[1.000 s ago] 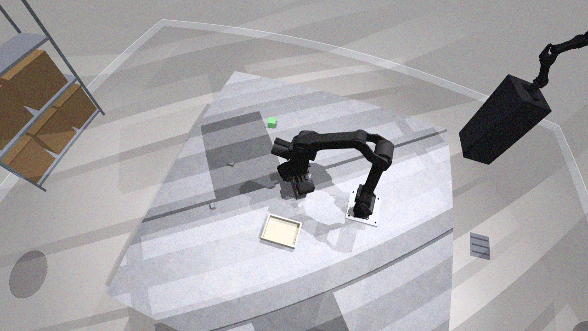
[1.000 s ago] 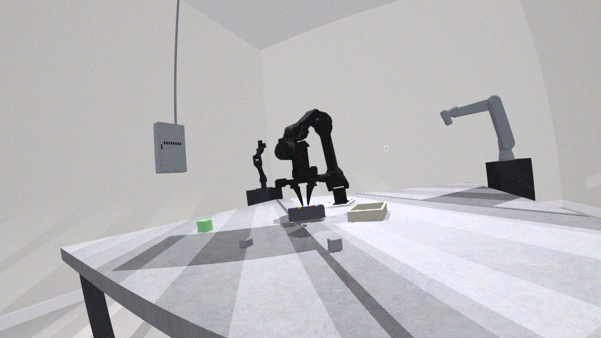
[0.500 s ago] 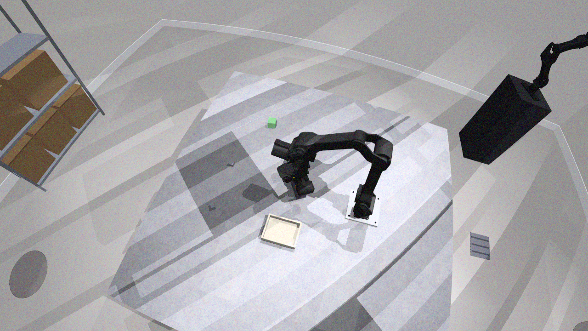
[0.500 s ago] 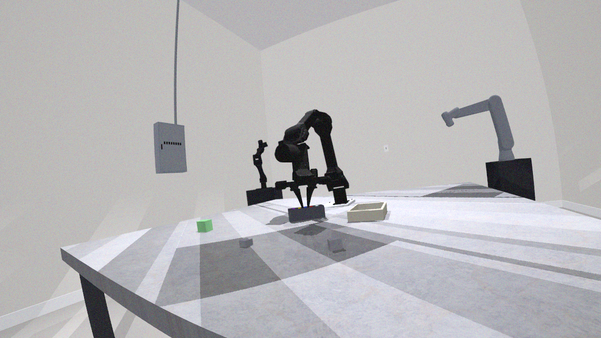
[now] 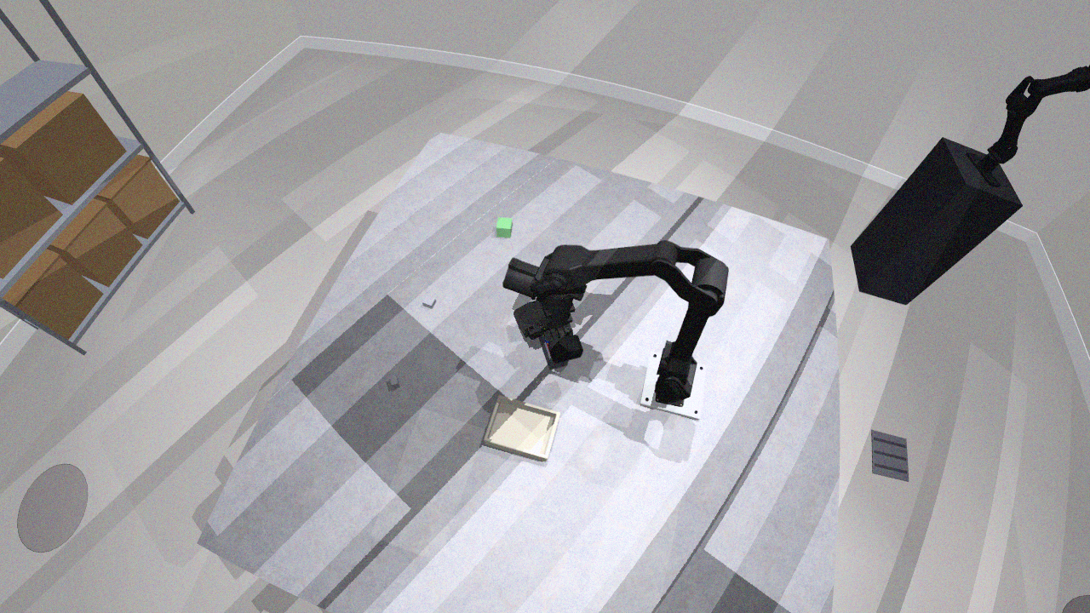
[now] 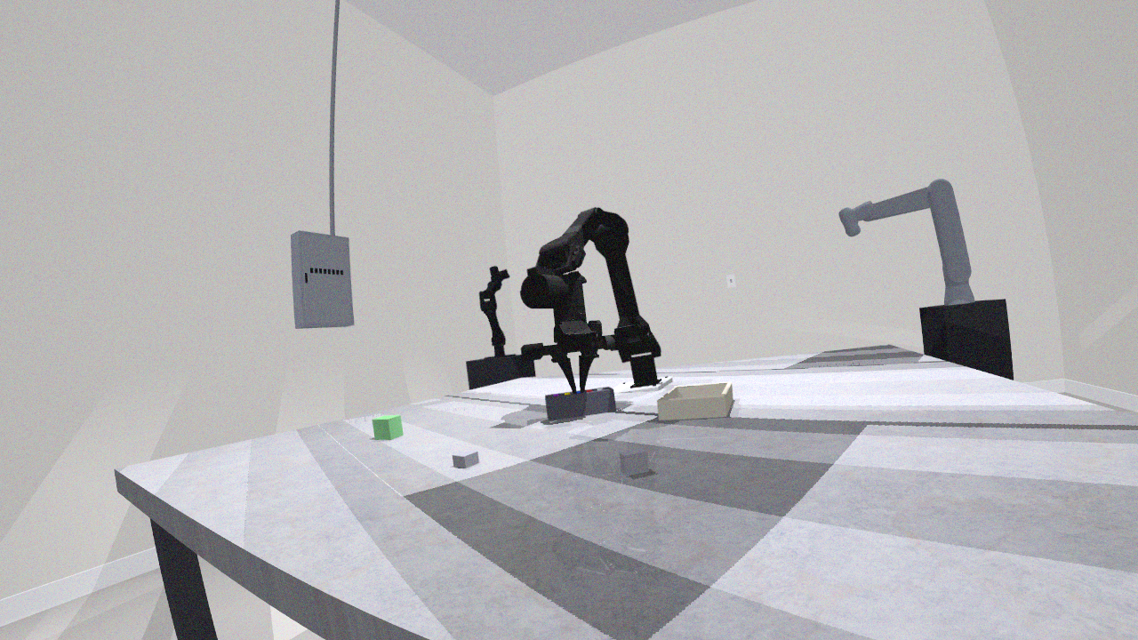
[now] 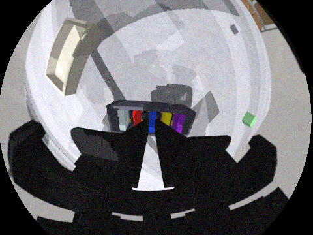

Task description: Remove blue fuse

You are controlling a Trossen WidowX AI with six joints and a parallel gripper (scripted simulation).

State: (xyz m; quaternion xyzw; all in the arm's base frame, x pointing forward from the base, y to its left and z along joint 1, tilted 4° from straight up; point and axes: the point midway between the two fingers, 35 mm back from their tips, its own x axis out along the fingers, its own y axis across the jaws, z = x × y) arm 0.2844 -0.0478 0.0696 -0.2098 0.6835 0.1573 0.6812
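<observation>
Now: gripper tip 1 cm short of the cream tray, 21 cm to the right of it and 3 cm above it.
</observation>
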